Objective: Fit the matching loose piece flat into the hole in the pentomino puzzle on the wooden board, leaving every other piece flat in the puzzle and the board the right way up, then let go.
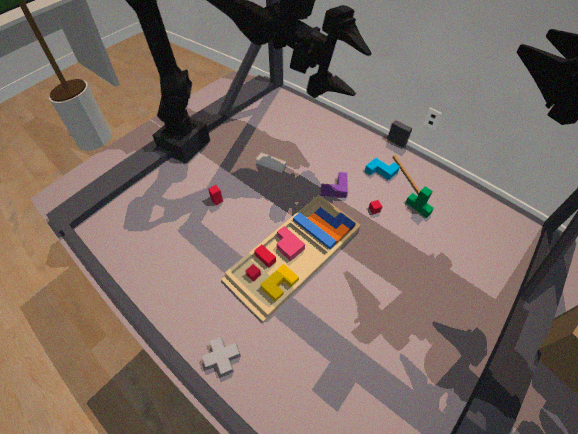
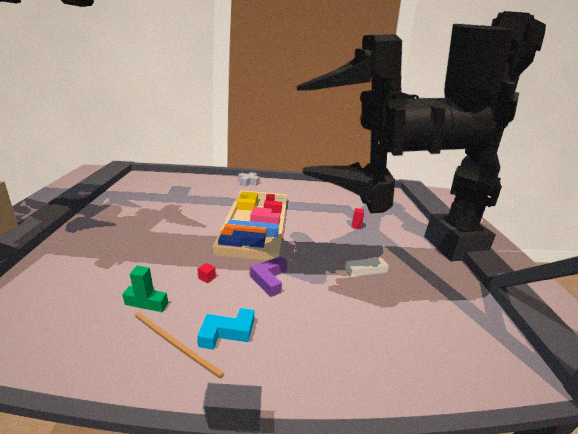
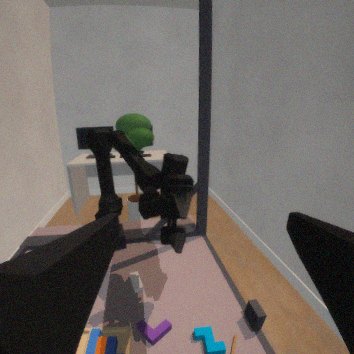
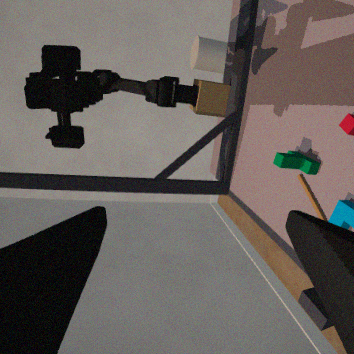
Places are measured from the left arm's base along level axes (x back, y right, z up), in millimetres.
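Where they show: left gripper, between the fingertips: (image 1: 534, 39) (image 3: 204, 221) (image 4: 43, 108); right gripper, between the fingertips: (image 1: 362, 75) (image 2: 299, 131) (image 3: 180, 236) (image 4: 198, 217); left arm's base, origin of its link: (image 4: 194, 95); right arm's base, origin of its link: (image 1: 179, 129) (image 2: 462, 224).
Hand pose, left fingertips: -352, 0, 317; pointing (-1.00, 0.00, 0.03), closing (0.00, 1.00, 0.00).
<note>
Things, the pixels of their top centre, and the offset from my left fingertips, as dx, dy, dz. "*": a spot on its surface instead.
- wooden board, centre of its top: (image 1: 293, 249) (image 2: 256, 214) -141, -265, -413
- purple angled piece, centre of its top: (image 2: 276, 270) (image 1: 334, 181) (image 3: 153, 323) -225, -79, -411
- cyan stepped piece, centre of its top: (image 2: 227, 322) (image 1: 383, 165) (image 3: 208, 338) -190, +50, -411
- green piece, centre of its top: (image 2: 139, 270) (image 4: 277, 159) (image 1: 426, 190) -59, +35, -371
- grey cross, a spot on its surface: (image 1: 221, 356) * -51, -490, -411
- red cube, centre of its top: (image 2: 206, 267) (image 4: 347, 123) (image 1: 376, 204) -118, -51, -411
- red block, centre of its top: (image 2: 359, 210) (image 1: 214, 189) -358, -317, -391
- pale block, centre of its top: (image 2: 367, 263) (image 1: 271, 160) (image 3: 135, 279) -376, -151, -417
- wooden stick, centre of its top: (image 2: 174, 341) (image 4: 318, 213) (image 1: 409, 176) -133, +88, -425
- dark box, centre of its top: (image 2: 233, 393) (image 4: 310, 308) (image 1: 401, 125) (image 3: 256, 307) -238, +167, -374
The wooden board (image 1: 312, 255) (image 2: 250, 253) lies right way up. Blue (image 1: 314, 229), orange (image 1: 341, 230) and dark blue (image 1: 334, 218) pieces lie in its puzzle compartment. Bare recess shows beside the dark blue piece; I cannot tell its exact shape. Loose on the table are a purple angled piece (image 1: 341, 188) (image 2: 266, 277) (image 3: 154, 332), a cyan stepped piece (image 1: 382, 169) (image 2: 230, 328), a green piece (image 1: 421, 202) (image 2: 142, 290) with an upright stem, and a grey cross (image 1: 221, 356). My right gripper (image 1: 362, 73) (image 2: 301, 129) is open and empty, high above the table. My left gripper (image 3: 204, 221) is open and empty, raised away from the board.
Pink (image 1: 290, 243), red (image 1: 265, 255) and yellow (image 1: 273, 286) pieces sit in the board's other compartment. A red cube (image 1: 375, 206), a red block (image 1: 215, 194), a pale block (image 1: 271, 163), a wooden stick (image 2: 179, 345) and a dark box (image 2: 232, 407) stand or lie around it. Dark frame beams edge the table.
</note>
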